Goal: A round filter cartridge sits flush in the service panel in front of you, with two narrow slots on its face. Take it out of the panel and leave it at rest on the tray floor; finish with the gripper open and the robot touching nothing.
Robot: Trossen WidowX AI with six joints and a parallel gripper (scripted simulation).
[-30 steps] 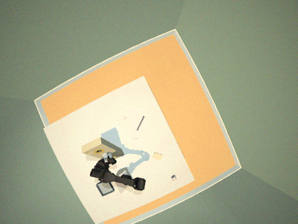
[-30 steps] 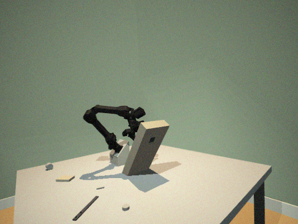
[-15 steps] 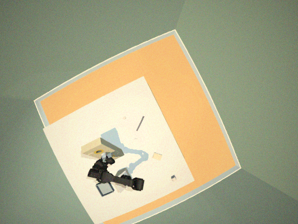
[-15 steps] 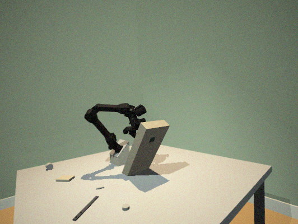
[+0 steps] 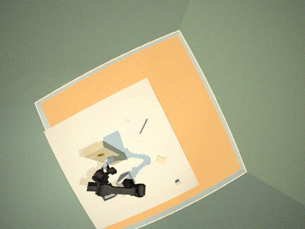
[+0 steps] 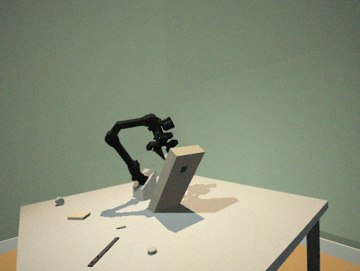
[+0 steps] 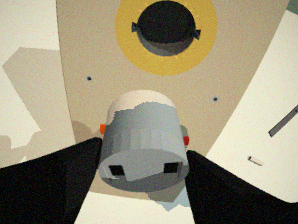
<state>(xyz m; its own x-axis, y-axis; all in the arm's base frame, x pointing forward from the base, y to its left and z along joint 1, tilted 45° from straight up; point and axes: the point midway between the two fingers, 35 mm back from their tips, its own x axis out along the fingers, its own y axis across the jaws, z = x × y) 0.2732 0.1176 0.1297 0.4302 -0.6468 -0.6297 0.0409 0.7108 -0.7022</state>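
Right now my gripper tip is 32 cm past the dark-rimmed tray, 29 cm to the right of it and 27 cm above it. Round my gripper tip: service panel: 6 cm ahead, 1 cm to the right, 10 cm below; then tan pad: 28 cm behind, 39 cm to the right, 27 cm below; then round filter cartridge: right at my gripper tip.
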